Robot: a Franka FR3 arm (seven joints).
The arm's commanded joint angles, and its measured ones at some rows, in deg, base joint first. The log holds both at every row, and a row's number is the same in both.
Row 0, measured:
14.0, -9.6, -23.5, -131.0, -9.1, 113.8, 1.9
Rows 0 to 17, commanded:
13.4, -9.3, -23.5, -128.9, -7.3, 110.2, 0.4
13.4, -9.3, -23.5, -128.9, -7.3, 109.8, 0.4
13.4, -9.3, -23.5, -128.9, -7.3, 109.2, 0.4
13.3, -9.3, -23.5, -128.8, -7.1, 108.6, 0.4
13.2, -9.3, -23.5, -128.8, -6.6, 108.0, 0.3
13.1, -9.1, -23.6, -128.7, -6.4, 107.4, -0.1
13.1, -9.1, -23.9, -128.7, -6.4, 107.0, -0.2
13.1, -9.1, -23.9, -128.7, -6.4, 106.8, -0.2
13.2, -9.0, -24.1, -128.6, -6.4, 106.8, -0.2
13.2, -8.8, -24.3, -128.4, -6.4, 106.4, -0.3
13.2, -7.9, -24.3, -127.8, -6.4, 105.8, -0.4
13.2, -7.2, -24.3, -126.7, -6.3, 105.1, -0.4
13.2, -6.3, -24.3, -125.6, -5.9, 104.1, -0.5
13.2, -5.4, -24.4, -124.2, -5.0, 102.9, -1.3
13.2, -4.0, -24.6, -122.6, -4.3, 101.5, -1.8
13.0, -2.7, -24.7, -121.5, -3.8, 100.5, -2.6
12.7, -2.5, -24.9, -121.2, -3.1, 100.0, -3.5
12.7, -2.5, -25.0, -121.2, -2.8, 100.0, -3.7
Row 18, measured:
13.8, -5.1, -24.8, -125.5, -5.5, 103.5, -0.7
